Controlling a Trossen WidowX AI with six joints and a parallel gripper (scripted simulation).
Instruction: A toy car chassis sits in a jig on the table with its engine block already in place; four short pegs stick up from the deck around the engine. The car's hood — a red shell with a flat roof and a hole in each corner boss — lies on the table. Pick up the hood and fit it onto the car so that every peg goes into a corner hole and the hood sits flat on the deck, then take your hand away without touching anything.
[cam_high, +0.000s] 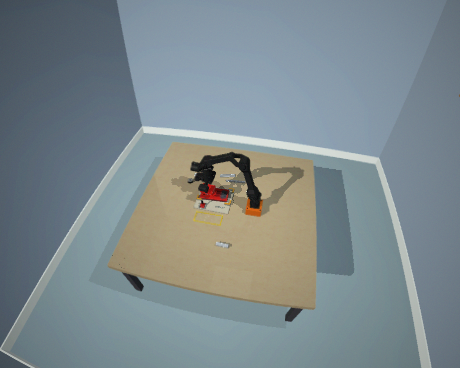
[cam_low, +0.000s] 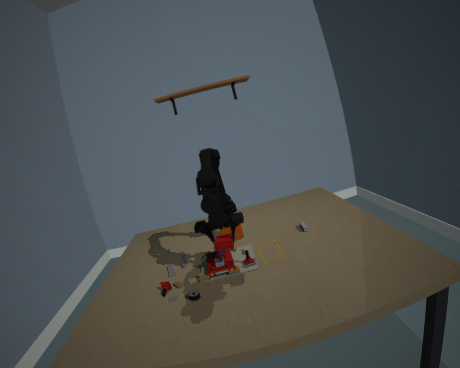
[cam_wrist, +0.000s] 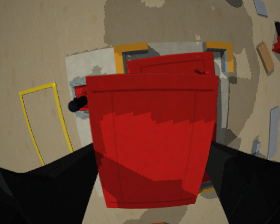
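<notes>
Now: the engine block 3 cm to the right of my gripper tip and 8 cm below it. From my gripper tip the other things lie so: black wheel (18 cm ahead, 15 cm to the right, 10 cm below); then red hood (1 cm above).
</notes>
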